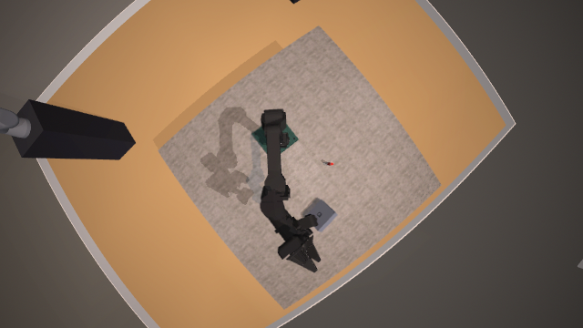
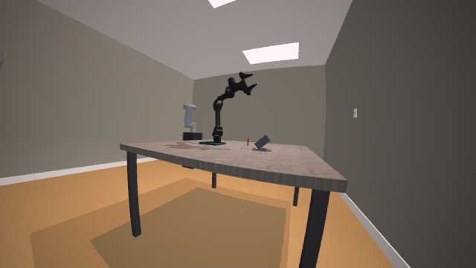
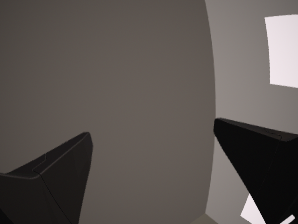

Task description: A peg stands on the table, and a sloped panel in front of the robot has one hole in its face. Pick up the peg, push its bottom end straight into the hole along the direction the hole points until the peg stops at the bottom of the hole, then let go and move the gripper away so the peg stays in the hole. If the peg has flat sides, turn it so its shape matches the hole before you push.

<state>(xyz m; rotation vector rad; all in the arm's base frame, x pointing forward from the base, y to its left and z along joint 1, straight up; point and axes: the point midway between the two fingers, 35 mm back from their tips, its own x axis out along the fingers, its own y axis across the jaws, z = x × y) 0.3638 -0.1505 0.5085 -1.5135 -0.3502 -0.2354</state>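
The red peg is 12 cm behind my gripper tip, 28 cm to the left of it and 48 cm below it. The rest, counted from my gripper tip: sloped panel: 7 cm ahead, 6 cm to the left, 48 cm below.
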